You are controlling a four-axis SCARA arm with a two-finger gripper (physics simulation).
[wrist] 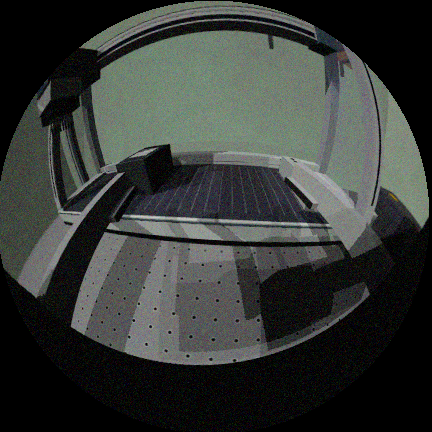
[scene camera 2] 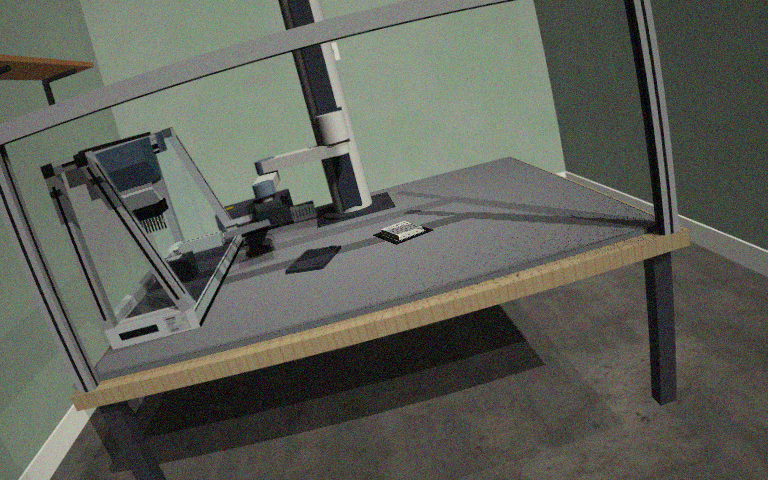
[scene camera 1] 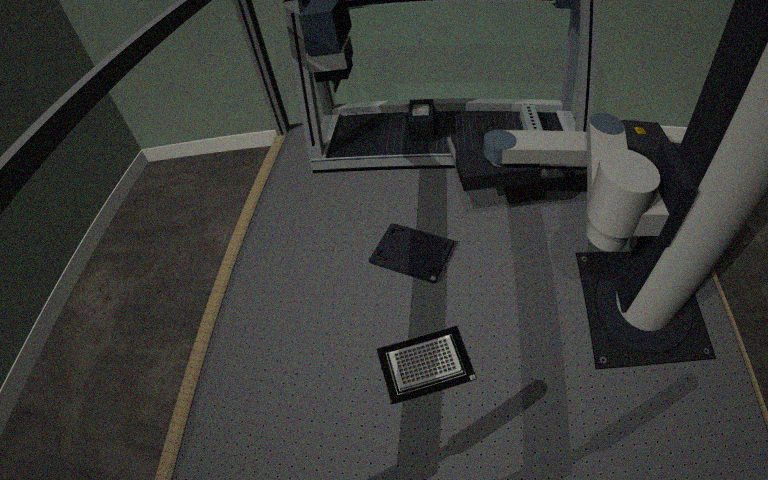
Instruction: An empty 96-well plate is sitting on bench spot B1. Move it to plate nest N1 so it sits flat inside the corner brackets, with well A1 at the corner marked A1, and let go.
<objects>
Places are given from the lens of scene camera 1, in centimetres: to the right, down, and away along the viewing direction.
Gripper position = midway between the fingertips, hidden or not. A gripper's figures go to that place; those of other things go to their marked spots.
my gripper (scene camera 1: 480, 136): 25, -26, 103
dark plate nest N1 (scene camera 1: 408, 252): 6, 3, 97
</objects>
